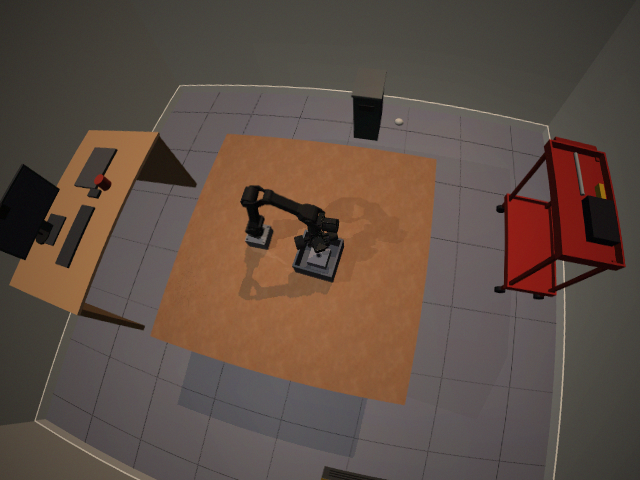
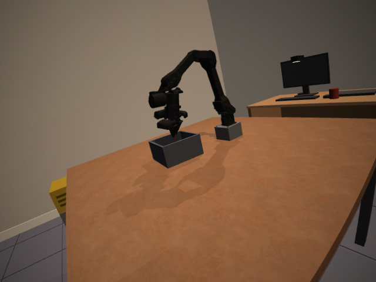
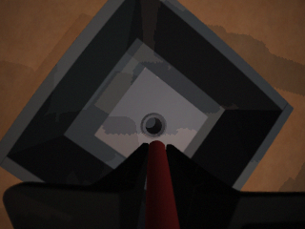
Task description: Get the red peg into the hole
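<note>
My gripper tip is 1 cm past the red peg, 1 cm to the right of it and 3 cm below it. Also, from my gripper tip: grey box (1 cm to the right, 8 cm below); then light plate (1 cm to the right, 6 cm below).
</note>
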